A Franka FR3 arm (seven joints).
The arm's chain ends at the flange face. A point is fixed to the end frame.
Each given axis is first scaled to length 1.
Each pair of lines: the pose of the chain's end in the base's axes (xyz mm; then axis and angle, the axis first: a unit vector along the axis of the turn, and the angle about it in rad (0 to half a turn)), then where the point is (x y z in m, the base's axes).
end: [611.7, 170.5, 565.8, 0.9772, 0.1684, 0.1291, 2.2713]
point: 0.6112 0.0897 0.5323
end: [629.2, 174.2, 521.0, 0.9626, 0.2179, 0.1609, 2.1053]
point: 0.6366 0.0891 0.5022
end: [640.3, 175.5, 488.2, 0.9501, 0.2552, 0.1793, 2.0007]
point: 0.6527 0.0893 0.4794
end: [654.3, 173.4, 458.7, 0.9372, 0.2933, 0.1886, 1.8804]
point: 0.6703 0.0874 0.4614
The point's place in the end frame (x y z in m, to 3 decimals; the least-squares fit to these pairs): -0.033 0.022 0.078
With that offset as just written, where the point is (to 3 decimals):
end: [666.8, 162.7, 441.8, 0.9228, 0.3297, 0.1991, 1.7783]
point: 0.686 0.078 0.454
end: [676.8, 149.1, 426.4, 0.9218, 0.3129, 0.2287, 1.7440]
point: 0.695 0.065 0.442
